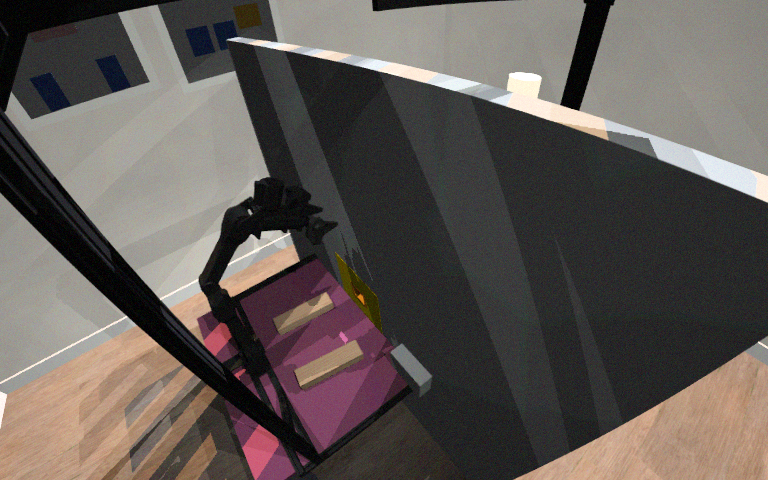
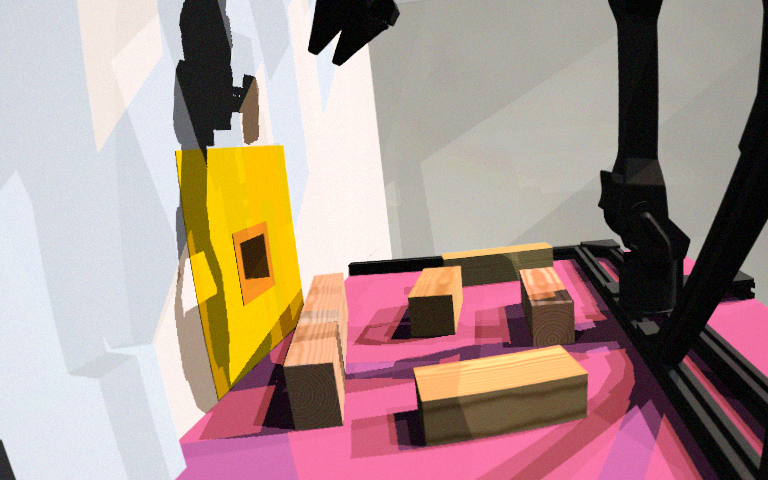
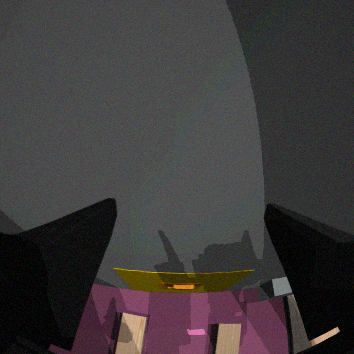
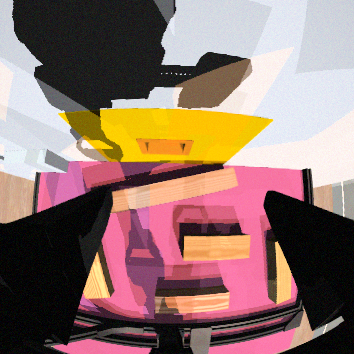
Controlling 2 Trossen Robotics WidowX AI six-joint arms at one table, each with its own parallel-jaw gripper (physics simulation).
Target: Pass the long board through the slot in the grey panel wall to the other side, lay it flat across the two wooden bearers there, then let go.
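Frame: origin at the left arm's base, x back, y right, z up, level; millimetres.
Where they show: left gripper, fingertip midpoint: (image 1: 329, 216) (image 3: 194, 210); right gripper, fingertip midpoint: (image 2: 324, 59) (image 4: 191, 197); left arm's base at its link origin: (image 1: 259, 367); right arm's base at its link origin: (image 2: 653, 307) (image 4: 170, 338).
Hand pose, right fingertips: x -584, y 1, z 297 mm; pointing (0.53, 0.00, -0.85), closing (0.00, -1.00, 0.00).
Each offset is from my right fingertips to the top centre of the thing. "pt": to the spot under its first point.
The long board @(dy +35, dx +25, dz -259 mm) (image 2: 320, 328) (image 4: 175, 189) lies on the pink table top beside the panel wall (image 1: 453, 226) (image 2: 130, 198), slightly askew to it. The slot @(pt dy -13, dx +116, dz -213 mm) (image 2: 254, 260) (image 4: 165, 146) is a framed opening in a yellow plate; its orange frame @(dy +20, dx +126, dz -234 mm) (image 1: 359, 294) (image 3: 182, 286) also shows from the other side. There, two wooden bearers lie apart: one bearer @(dy -106, dx +346, dz -278 mm) (image 1: 304, 313) (image 3: 132, 332) and another bearer @(dy +142, dx +372, dz -278 mm) (image 1: 329, 365) (image 3: 228, 337). My left gripper (image 1: 328, 217) (image 3: 194, 210) is open and empty, high above the bearers' side. My right gripper (image 2: 325, 58) (image 4: 191, 197) is open and empty, high above the board's side.
Several shorter wooden blocks lie on the board's side: a front block @(dy +179, dx -156, dz -278 mm) (image 2: 501, 396) (image 4: 99, 280), a middle block @(dy -92, dx -83, dz -269 mm) (image 2: 433, 305) (image 4: 216, 247), one near the arm rail @(dy -45, dx -211, dz -272 mm) (image 2: 549, 305) (image 4: 192, 303) and a far block @(dy -264, dx -159, dz -272 mm) (image 2: 498, 266) (image 4: 283, 272). A grey block @(pt dy +352, dx +182, dz -216 mm) (image 1: 411, 367) sticks out at the wall's foot.
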